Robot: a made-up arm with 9 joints. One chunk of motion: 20 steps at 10 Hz.
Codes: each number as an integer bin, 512 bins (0 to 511) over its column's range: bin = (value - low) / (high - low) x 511, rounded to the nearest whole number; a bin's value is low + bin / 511 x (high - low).
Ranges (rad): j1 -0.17..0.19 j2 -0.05..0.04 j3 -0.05..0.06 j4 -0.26..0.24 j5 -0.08..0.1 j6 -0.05..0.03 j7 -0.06..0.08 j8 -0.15..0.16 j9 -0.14..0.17
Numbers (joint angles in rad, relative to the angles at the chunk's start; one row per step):
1: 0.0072 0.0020 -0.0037 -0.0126 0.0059 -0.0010 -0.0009 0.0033 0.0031
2: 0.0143 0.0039 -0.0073 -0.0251 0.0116 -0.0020 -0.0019 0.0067 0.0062
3: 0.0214 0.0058 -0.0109 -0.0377 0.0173 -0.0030 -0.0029 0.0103 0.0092
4: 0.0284 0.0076 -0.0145 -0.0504 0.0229 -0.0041 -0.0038 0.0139 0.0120
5: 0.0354 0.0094 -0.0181 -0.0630 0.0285 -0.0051 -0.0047 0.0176 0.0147
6: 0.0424 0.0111 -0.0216 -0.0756 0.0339 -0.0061 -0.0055 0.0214 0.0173
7: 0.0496 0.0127 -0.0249 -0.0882 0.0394 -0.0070 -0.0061 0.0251 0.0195
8: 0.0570 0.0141 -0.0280 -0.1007 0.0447 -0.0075 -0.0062 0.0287 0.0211
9: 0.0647 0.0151 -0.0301 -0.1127 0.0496 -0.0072 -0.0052 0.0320 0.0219
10: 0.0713 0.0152 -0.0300 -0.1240 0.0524 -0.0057 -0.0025 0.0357 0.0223
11: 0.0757 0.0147 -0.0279 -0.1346 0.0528 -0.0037 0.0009 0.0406 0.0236
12: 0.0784 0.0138 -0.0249 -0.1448 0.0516 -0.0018 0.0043 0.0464 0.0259
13: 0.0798 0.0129 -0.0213 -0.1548 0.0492 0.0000 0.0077 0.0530 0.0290
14: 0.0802 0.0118 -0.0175 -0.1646 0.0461 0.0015 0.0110 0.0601 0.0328
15: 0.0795 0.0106 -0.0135 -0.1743 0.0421 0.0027 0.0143 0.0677 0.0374
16: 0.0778 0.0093 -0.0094 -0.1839 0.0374 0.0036 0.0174 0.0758 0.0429
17: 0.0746 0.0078 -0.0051 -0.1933 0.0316 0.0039 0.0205 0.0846 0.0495
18: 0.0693 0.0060 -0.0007 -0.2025 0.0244 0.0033 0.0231 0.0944 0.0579
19: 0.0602 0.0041 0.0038 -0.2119 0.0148 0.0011 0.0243 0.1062 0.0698
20: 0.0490 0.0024 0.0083 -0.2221 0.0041 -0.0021 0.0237 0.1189 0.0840
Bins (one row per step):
1: 252 295 215 253 244 313 216 253 236
2: 262 306 198 240 260 307 212 258 241
3: 272 317 182 227 276 300 208 264 246
4: 282 327 165 214 292 293 205 270 251
5: 292 337 148 201 308 287 202 276 255
6: 301 347 132 188 323 280 199 283 259
7: 312 356 117 176 339 275 197 289 263
8: 322 364 102 163 354 271 196 295 266
9: 333 370 92 151 368 273 200 300 267
10: 343 370 93 139 376 283 210 306 268
11: 349 367 103 128 377 296 222 314 270
12: 353 362 117 118 374 308 235 324 273
13: 355 357 133 108 367 319 247 335 279
14: 355 351 151 97 358 329 259 346 285
15: 354 344 170 88 347 337 271 359 292
16: 352 337 189 78 333 342 283 372 301
17: 347 328 209 68 317 344 294 387 312
18: 340 318 229 59 296 340 303 403 326
19: 327 307 250 49 269 326 308 422 346
20: 311 298 271 39 239 306 306 443 369

